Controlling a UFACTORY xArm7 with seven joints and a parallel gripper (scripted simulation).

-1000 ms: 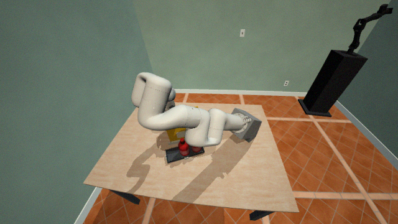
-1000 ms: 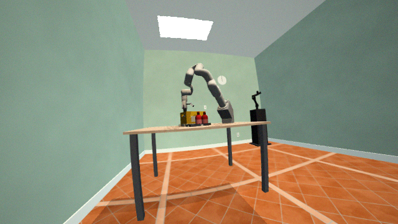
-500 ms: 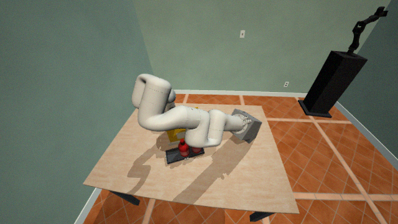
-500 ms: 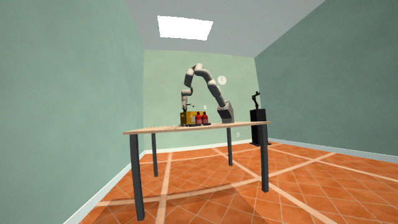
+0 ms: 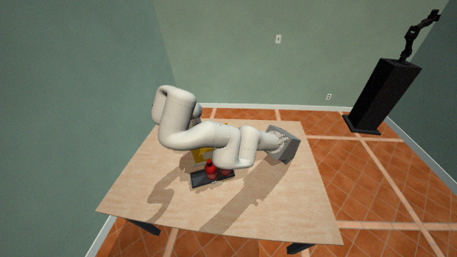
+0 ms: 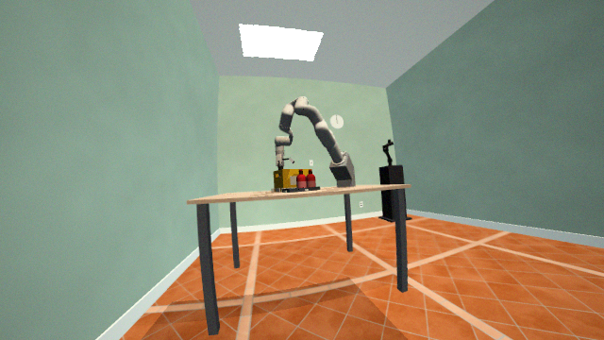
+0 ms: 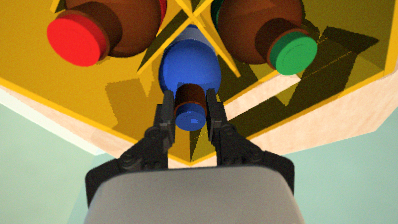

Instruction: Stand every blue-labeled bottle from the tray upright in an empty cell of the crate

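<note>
Right now the blue-labeled bottle is 7 cm below my hand. Round my hand: yellow crate (10 cm behind, 8 cm below); then dark tray (19 cm to the left, 15 cm below, 15 cm behind).
</note>
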